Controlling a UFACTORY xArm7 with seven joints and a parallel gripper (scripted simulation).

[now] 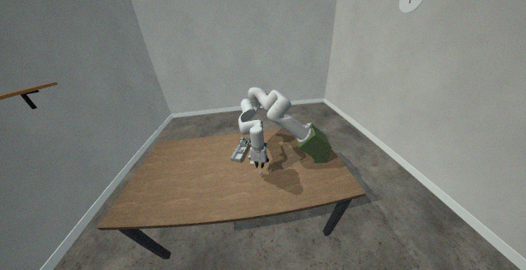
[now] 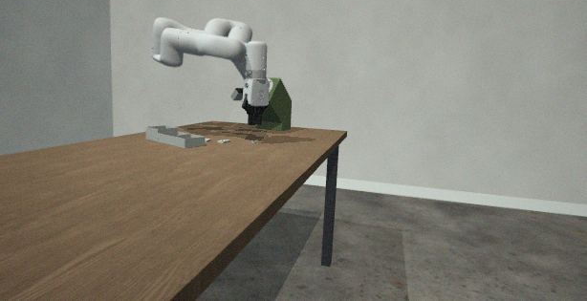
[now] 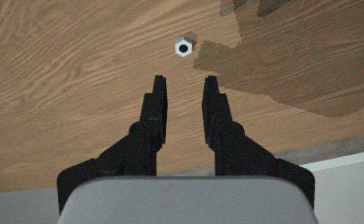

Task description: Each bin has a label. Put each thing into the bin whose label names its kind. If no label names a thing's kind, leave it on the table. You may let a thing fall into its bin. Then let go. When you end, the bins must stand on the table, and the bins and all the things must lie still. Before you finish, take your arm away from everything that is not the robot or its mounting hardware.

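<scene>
My hand is 9 cm above the white ring-shaped part. From my hand the other things lie so: white domino (2 cm ahead, 18 cm to the right, 9 cm below); cream domino (2 cm ahead, 11 cm to the right, 9 cm below); black cylindrical battery (2 cm ahead, 35 cm to the right, 8 cm below).
</scene>
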